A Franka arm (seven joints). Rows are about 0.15 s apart.
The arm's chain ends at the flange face. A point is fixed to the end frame.
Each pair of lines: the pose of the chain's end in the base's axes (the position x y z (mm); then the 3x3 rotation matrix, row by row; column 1 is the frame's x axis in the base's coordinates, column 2 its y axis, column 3 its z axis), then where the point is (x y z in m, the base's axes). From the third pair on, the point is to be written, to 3 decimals.
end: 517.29, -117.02, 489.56; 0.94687, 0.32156, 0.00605; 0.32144, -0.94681, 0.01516; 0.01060, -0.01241, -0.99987
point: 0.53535 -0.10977 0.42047
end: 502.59, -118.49, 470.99; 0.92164, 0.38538, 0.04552; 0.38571, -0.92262, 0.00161; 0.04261, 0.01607, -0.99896
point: 0.52290 -0.11098 0.40256
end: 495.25, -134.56, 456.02; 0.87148, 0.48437, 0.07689; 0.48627, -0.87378, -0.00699; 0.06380, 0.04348, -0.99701
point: 0.517 -0.126 0.388
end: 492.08, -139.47, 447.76; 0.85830, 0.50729, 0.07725; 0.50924, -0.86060, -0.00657; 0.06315, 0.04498, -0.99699
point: 0.513 -0.130 0.380
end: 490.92, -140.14, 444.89; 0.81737, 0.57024, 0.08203; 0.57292, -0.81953, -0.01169; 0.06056, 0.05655, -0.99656
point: 0.512 -0.130 0.377
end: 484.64, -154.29, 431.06; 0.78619, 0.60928, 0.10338; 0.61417, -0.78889, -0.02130; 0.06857, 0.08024, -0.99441
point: 0.506 -0.144 0.363
